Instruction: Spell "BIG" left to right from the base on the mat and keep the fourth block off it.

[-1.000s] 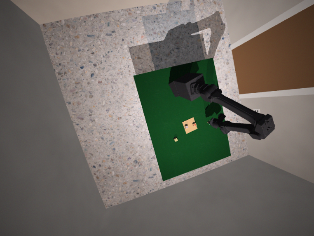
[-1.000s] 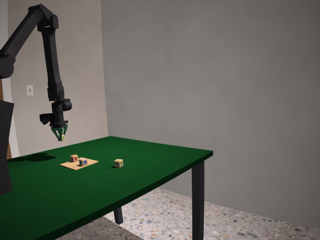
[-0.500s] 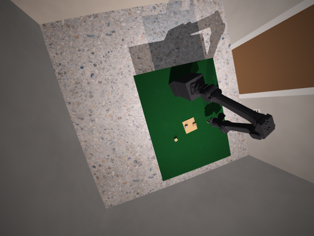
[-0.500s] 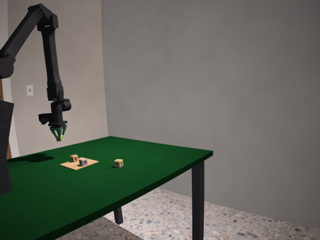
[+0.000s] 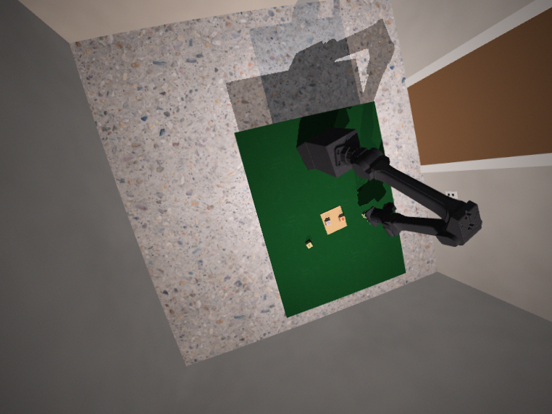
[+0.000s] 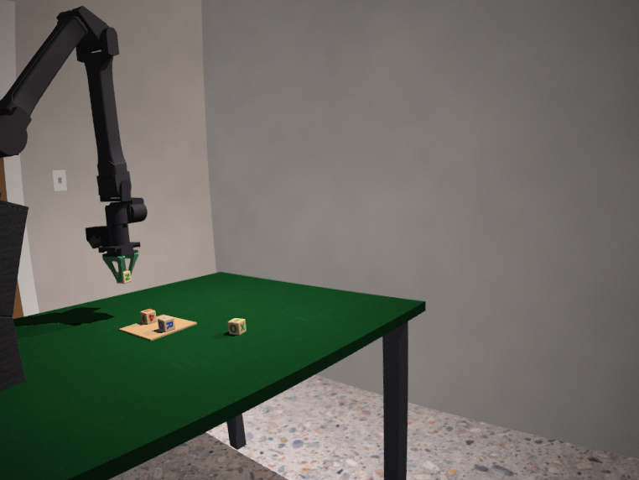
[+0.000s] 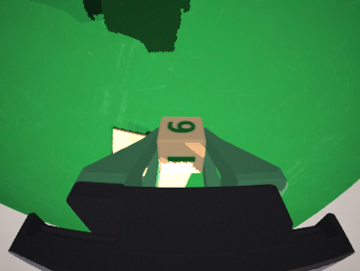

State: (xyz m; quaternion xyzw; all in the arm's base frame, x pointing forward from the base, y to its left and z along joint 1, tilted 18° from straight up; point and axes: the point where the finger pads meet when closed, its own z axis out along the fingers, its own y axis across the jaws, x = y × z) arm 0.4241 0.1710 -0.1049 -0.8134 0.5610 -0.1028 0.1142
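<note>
Now: hand 16 cm to the left of the tan mat and 11 cm above it. From my hand the other things lie so: I block (right at my hand); then B block (1 cm ahead, 11 cm to the right, 9 cm below).
</note>
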